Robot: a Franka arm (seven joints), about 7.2 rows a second.
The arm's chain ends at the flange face. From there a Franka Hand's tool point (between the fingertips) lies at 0.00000 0.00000 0.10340 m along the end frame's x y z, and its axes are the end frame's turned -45 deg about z.
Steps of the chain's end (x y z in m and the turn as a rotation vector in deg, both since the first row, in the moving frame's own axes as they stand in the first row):
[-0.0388, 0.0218, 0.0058, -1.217, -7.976, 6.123]
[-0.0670, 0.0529, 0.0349, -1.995, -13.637, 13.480]
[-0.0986, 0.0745, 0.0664, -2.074, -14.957, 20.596]
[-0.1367, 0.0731, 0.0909, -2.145, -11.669, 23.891]
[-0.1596, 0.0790, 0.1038, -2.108, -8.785, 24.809]
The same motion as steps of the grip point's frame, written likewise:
[-0.0541, -0.0212, 0.0048, 4.779, -6.500, 6.123]
[-0.1026, -0.0269, 0.0319, 8.232, -11.053, 13.480]
[-0.1405, -0.0368, 0.0629, 9.110, -12.043, 20.596]
[-0.1629, -0.0603, 0.0887, 6.734, -9.768, 23.891]
[-0.1803, -0.0682, 0.1025, 4.721, -7.703, 24.809]

